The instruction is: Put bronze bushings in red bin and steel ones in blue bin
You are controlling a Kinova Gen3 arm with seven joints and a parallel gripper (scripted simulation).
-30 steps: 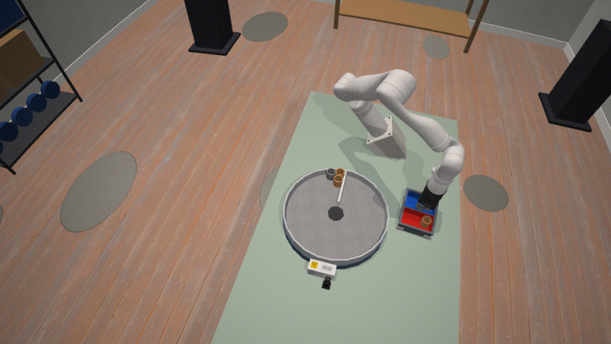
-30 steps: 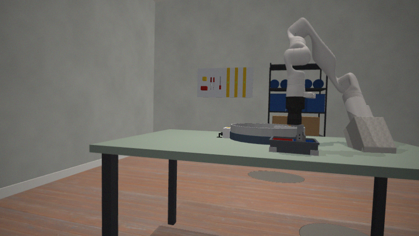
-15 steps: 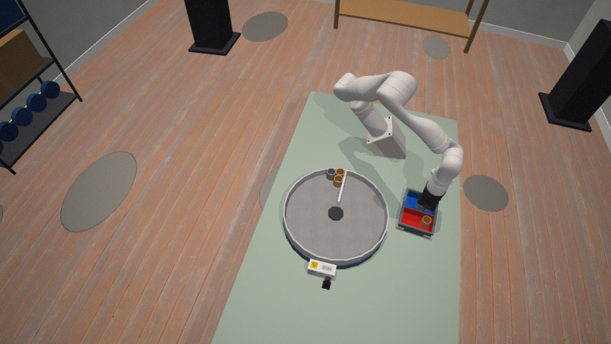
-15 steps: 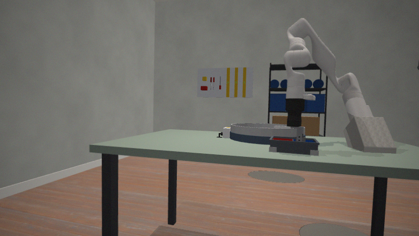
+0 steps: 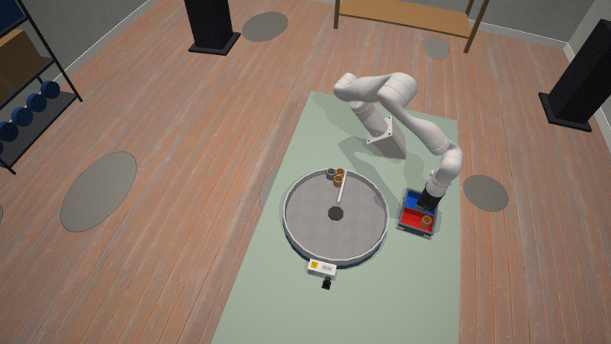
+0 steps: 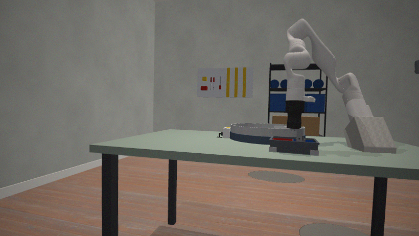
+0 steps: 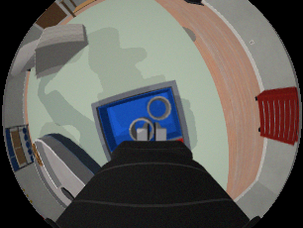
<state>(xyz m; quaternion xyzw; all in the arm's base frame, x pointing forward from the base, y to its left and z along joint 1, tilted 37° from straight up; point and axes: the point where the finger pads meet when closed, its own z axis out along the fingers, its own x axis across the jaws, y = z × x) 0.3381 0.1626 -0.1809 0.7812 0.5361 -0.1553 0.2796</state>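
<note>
The two-part bin is 2 cm ahead of my hand, 2 cm to the right of it and 3 cm below it. The rest, counted from my hand: grey turntable 12 cm ahead, 36 cm to the right.
</note>
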